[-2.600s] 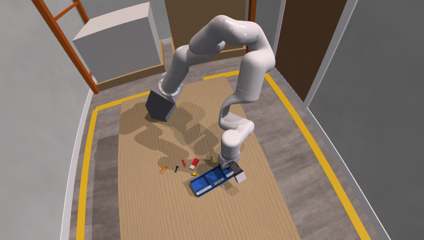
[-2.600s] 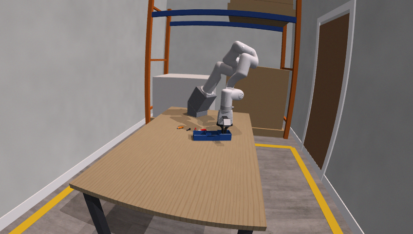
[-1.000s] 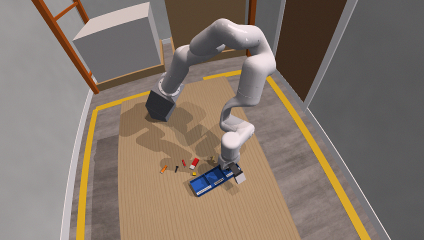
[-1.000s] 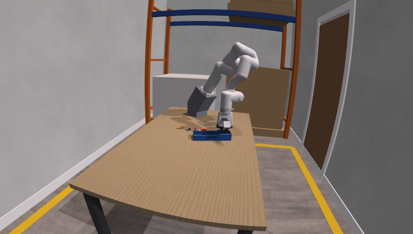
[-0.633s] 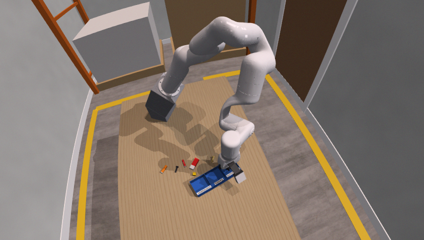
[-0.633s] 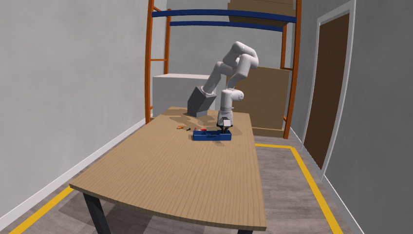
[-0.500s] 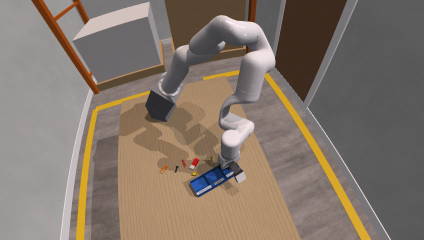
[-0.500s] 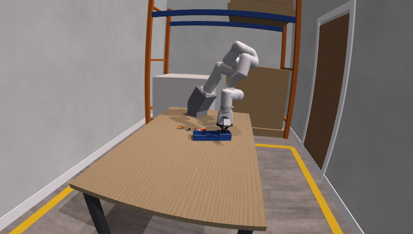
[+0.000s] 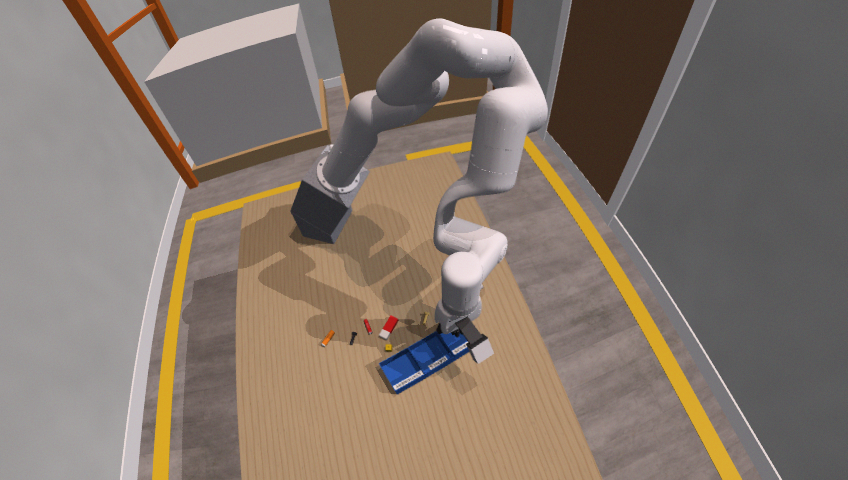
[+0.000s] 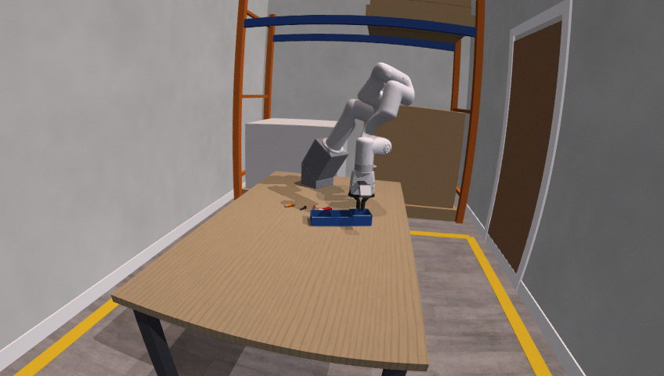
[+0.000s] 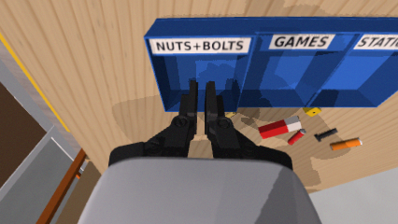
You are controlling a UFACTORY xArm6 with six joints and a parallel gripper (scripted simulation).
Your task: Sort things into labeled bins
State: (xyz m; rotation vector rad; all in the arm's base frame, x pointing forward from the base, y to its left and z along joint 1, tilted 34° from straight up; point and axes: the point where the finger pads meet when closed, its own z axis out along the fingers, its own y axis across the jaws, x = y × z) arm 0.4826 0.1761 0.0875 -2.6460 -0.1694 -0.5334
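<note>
The eraser lies 80 mm behind my hand, 170 mm to the right of it and 70 mm below it. Also, from my hand: brass bolt: 80 mm behind, 60 mm to the right, 70 mm below; red battery: 100 mm behind, 220 mm to the right, 70 mm below; yellow die: 20 mm behind, 180 mm to the right, 70 mm below.
</note>
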